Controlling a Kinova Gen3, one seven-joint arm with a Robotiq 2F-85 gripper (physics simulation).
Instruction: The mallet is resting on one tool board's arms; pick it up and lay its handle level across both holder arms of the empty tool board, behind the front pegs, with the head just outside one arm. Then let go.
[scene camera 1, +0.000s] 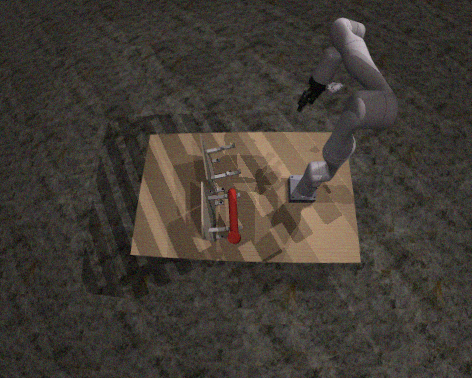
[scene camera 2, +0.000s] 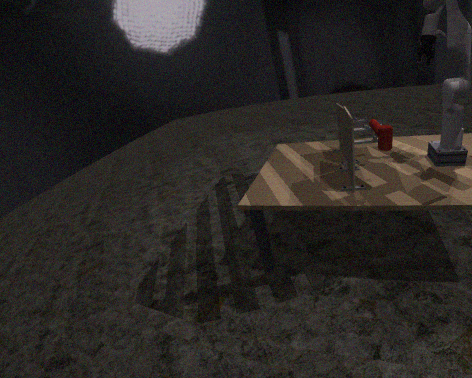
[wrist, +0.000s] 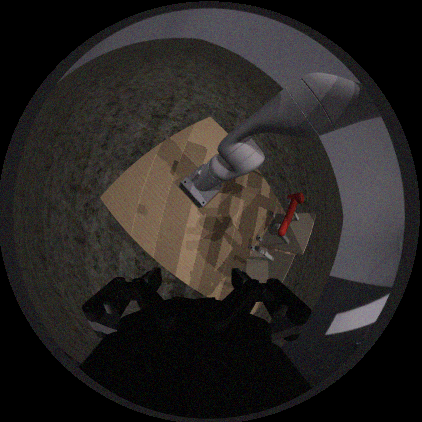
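The red mallet (scene camera 1: 233, 212) (scene camera 2: 384, 137) (wrist: 290, 217) lies across the two holder arms of one tool board (scene camera 1: 203, 212) (wrist: 306, 232), the nearer one in the first scene view. Its head is just outside the outer arm, at the lower end in that view. The empty tool board (scene camera 1: 204, 150) (wrist: 272, 270) stands beside it, with two bare holder arms (scene camera 1: 225, 175) pointing toward the robot base. My gripper (scene camera 1: 301, 102) (wrist: 195, 276) is open and empty, high up and beyond the table's far edge, well away from the mallet. Fine details of the pegs are too small to tell.
The robot base (scene camera 1: 301, 190) (scene camera 2: 447, 154) (wrist: 200, 192) is bolted to the wooden table (scene camera 1: 170, 240) (scene camera 2: 280, 192) (wrist: 135, 195), to the right of the boards in the first scene view. The arm rises above the table's right side. Striped shadows cross the table.
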